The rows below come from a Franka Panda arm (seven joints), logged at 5 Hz.
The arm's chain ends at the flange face. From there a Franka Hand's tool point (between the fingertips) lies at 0.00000 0.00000 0.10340 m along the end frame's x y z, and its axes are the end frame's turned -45 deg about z.
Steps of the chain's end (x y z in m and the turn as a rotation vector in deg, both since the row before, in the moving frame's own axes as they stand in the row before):
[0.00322 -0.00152 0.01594 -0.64 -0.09 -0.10]
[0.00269 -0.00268 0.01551 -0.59 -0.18 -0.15]
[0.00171 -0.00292 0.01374 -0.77 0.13 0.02]
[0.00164 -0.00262 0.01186 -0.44 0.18 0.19]
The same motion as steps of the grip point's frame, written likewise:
[0.00242 0.00190 0.01593 -0.39 -0.52 -0.10]
[0.00282 0.00053 0.01550 -0.29 -0.54 -0.15]
[0.00246 0.00029 0.01373 -0.64 -0.45 0.02]
[0.00268 0.00010 0.01186 -0.44 -0.18 0.19]

